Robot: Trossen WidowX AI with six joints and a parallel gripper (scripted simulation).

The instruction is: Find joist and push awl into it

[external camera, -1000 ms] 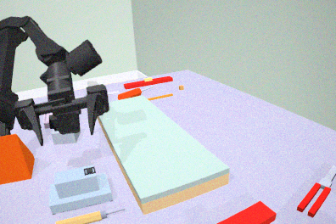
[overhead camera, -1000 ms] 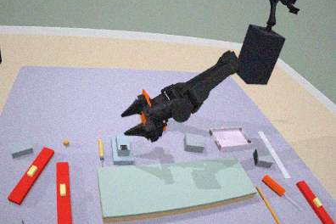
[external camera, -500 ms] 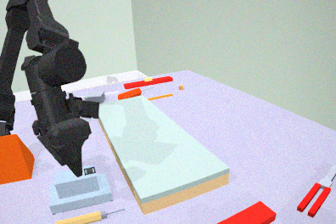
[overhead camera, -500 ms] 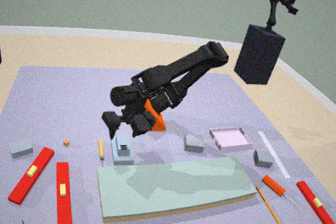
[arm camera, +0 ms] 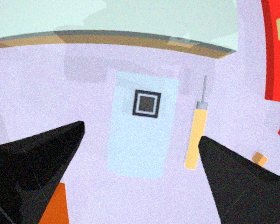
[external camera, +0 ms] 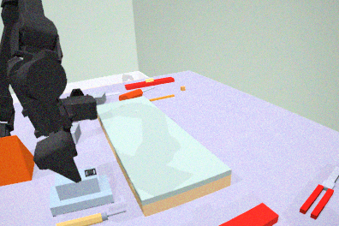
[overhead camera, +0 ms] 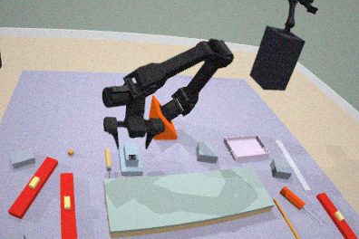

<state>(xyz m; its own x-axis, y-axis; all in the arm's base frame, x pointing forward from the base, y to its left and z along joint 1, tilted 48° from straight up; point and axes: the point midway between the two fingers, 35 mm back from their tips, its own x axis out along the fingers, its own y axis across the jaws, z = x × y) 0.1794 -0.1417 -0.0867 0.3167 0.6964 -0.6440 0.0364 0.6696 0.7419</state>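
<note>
The stud finder lies 3 cm below my gripper tip and 1 cm ahead of it. Round my gripper tip: grey block 37 cm to the right, 6 cm below, 2 cm behind; then pale pink tray 48 cm to the left, 6 cm below, 3 cm behind; then awl 8 cm to the right, 7 cm below, 1 cm ahead.
</note>
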